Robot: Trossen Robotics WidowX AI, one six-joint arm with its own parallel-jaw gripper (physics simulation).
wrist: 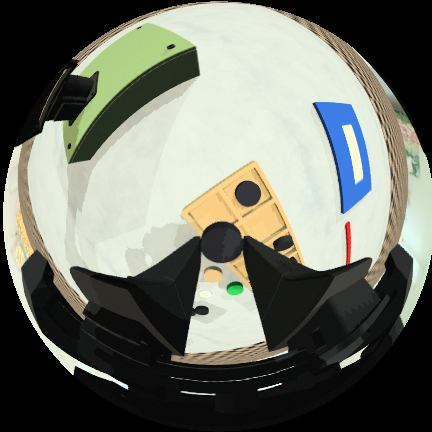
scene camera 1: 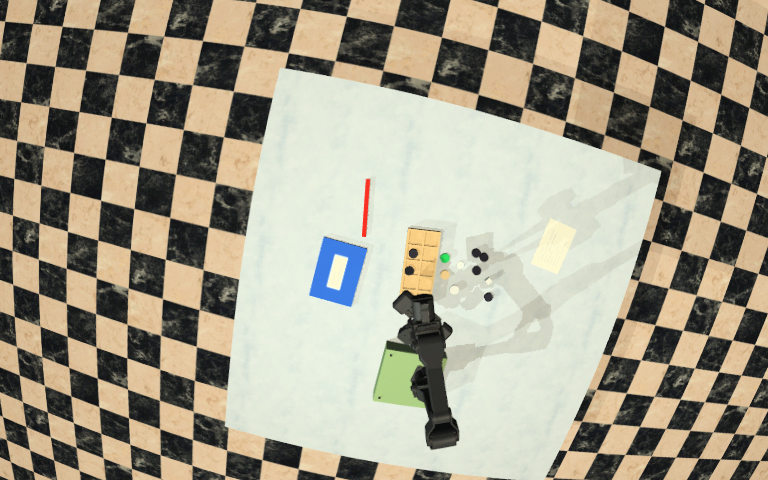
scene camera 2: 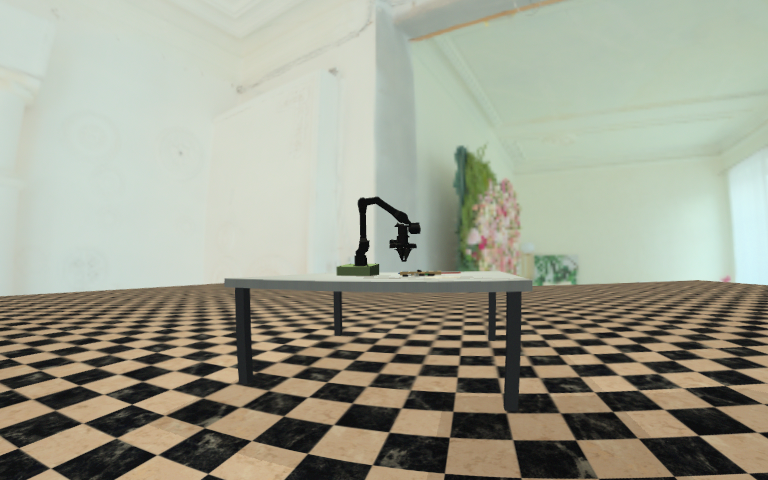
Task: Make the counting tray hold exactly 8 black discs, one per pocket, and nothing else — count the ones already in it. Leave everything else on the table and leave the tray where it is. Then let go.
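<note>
The tan counting tray [scene camera 1: 416,236] [wrist: 204,212] has two columns of pockets. Black discs sit in its left column in scene camera 1: one disc [scene camera 1: 413,253] and another disc [scene camera 1: 409,270]. A third tray disc [wrist: 248,193] shows in the end pocket in the wrist view; the arm hides it in scene camera 1. My gripper [scene camera 2: 403,260] [wrist: 221,241] points down, shut on a black disc [wrist: 222,235], above the tray's end nearest the green base. Several loose black discs lie right of the tray, including one disc [scene camera 1: 476,270] and one farther disc [scene camera 1: 488,296].
Beside the tray lie a green disc [scene camera 1: 445,257] [wrist: 235,288], a tan disc [scene camera 1: 445,274] [wrist: 213,274], cream discs [scene camera 1: 454,289] [scene camera 1: 460,264] and a small white block [scene camera 1: 488,280]. A blue frame [scene camera 1: 318,274] [wrist: 334,145], red bar [scene camera 1: 365,207] [wrist: 348,242], paper [scene camera 1: 553,246] and green base [scene camera 1: 396,376] are around.
</note>
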